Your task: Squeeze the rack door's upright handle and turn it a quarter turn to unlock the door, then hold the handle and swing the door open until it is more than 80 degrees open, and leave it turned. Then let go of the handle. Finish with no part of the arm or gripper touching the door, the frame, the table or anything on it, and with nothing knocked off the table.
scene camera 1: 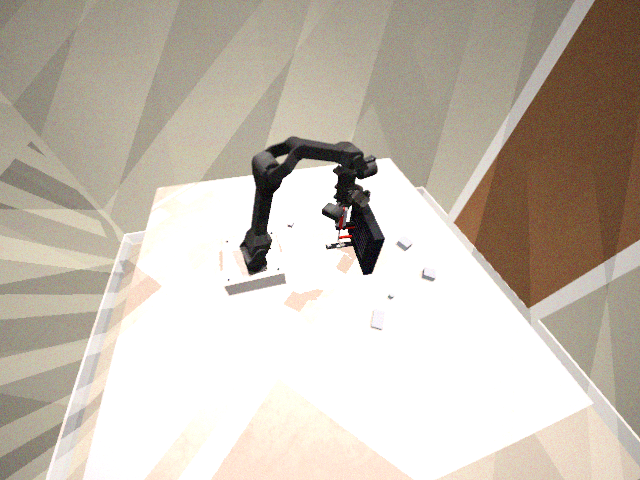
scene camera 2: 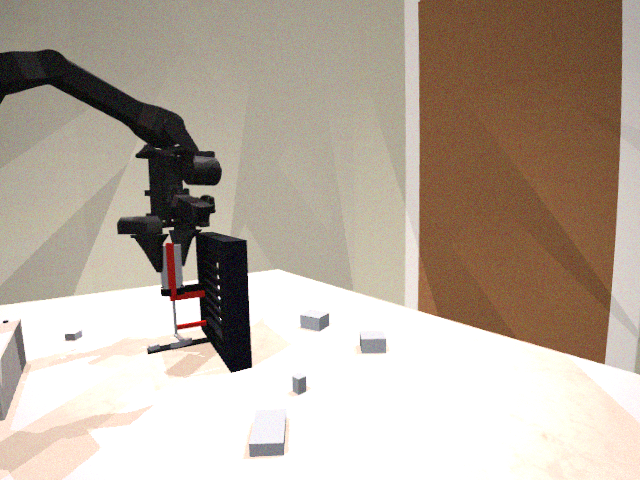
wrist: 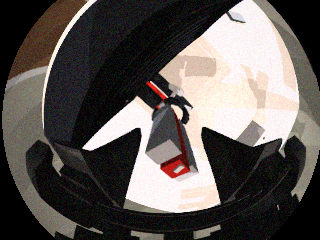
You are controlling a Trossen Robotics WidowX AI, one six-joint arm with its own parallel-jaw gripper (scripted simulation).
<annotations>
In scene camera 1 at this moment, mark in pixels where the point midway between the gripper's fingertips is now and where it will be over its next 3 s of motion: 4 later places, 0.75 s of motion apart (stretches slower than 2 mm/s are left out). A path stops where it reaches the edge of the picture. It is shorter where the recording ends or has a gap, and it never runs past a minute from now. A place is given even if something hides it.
The gripper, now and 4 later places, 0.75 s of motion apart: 341, 217; 341, 217; 338, 218; 330, 224; 323, 234
</annotations>
